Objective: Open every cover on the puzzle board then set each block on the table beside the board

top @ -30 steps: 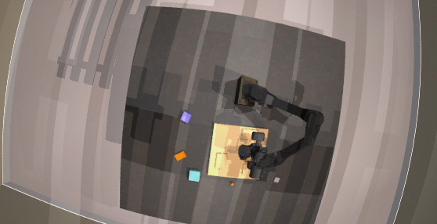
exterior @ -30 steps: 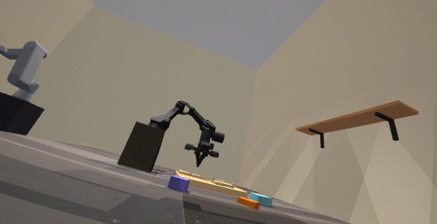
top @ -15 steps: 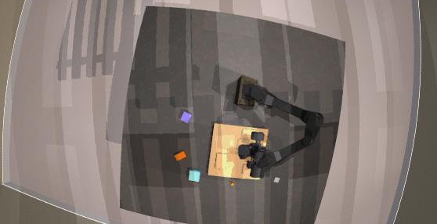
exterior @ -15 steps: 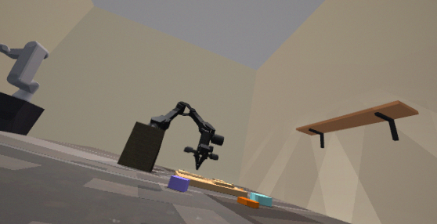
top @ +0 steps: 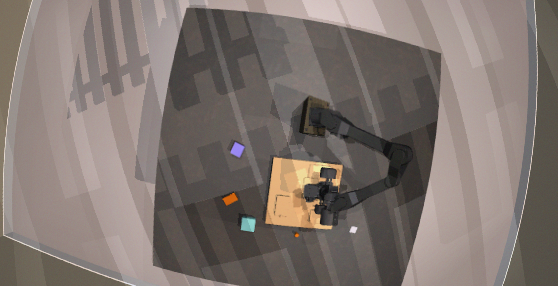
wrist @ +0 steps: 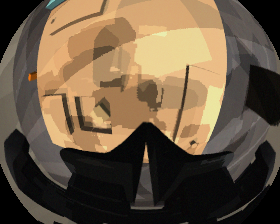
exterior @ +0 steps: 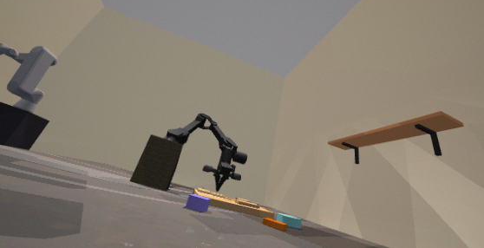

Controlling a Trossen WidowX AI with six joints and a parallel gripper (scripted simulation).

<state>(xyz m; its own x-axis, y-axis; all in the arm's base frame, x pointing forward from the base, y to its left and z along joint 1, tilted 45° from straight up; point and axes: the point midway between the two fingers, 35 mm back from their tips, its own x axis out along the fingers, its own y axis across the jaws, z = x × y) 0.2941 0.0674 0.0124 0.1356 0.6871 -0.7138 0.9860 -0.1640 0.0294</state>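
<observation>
Right now the puzzle board is 30 mm ahead of my gripper tip, 80 mm to the right of it and 20 mm below it. The rest, counted from my gripper tip: cyan block: 180 mm ahead, 310 mm to the right, 30 mm below; small grey piece: 220 mm ahead, 170 mm to the left, 40 mm below; tiny orange piece: 230 mm ahead, 90 mm to the right, 30 mm below.
</observation>
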